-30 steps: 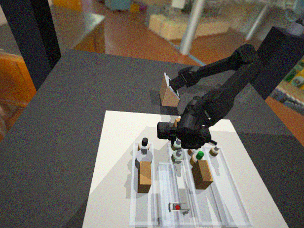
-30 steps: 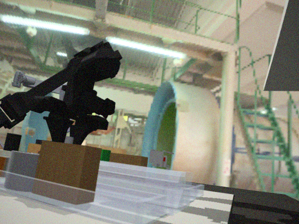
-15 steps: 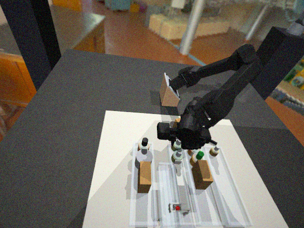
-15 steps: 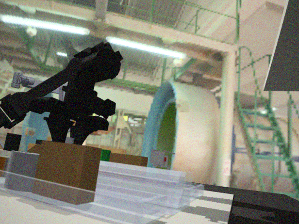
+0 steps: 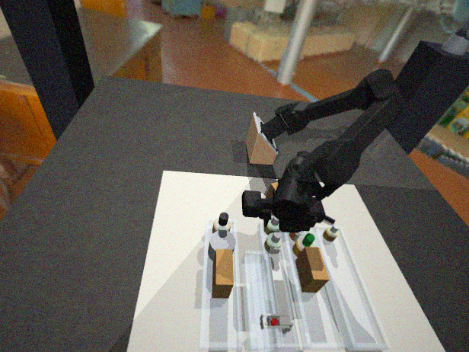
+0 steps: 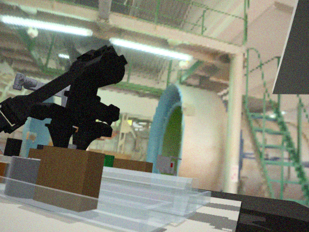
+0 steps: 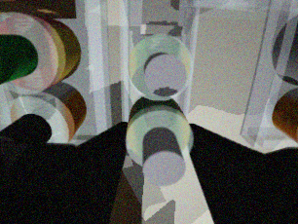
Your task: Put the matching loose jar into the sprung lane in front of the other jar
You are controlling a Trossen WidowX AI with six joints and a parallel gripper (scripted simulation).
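Now: gripper tip 140 mm short of the sprung lane, 30 mm above it and 10 mm to the left of it. From my gripper tip the other things lie so: red mark 220 mm ahead, 20 mm to the right, 20 mm above; black rod 140 mm to the left, 110 mm behind, 40 mm below.
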